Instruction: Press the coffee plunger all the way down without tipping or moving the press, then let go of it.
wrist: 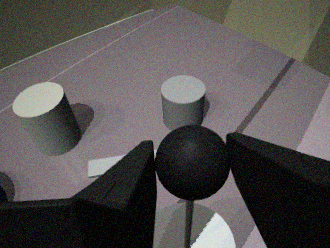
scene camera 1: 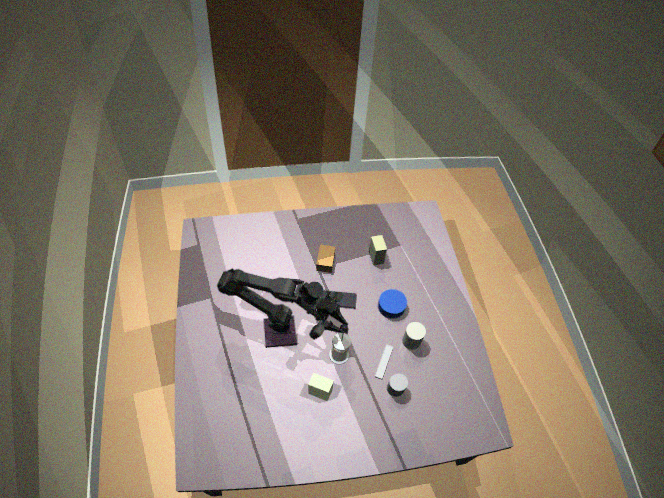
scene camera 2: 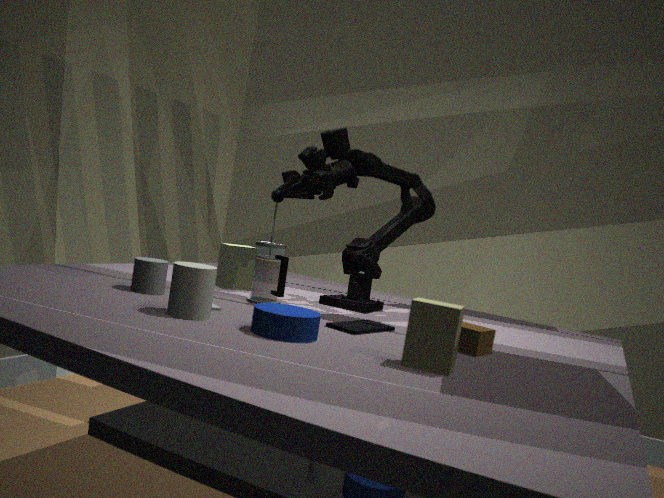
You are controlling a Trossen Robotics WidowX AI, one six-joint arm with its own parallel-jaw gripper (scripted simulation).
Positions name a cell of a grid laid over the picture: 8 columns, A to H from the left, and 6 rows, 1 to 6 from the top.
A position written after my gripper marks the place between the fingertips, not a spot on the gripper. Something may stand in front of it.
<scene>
In view: my gripper (scene camera 2: D3), a coffee press (scene camera 2: D4), a pale block (scene camera 2: C4), a grey cylinder (wrist: E3), a pale cylinder (scene camera 2: C4), a pale block (scene camera 2: F4) and a blue disc (scene camera 2: D4).
My gripper is seen too in the wrist view (wrist: E4) and in scene camera 1 (scene camera 1: E4).
</scene>
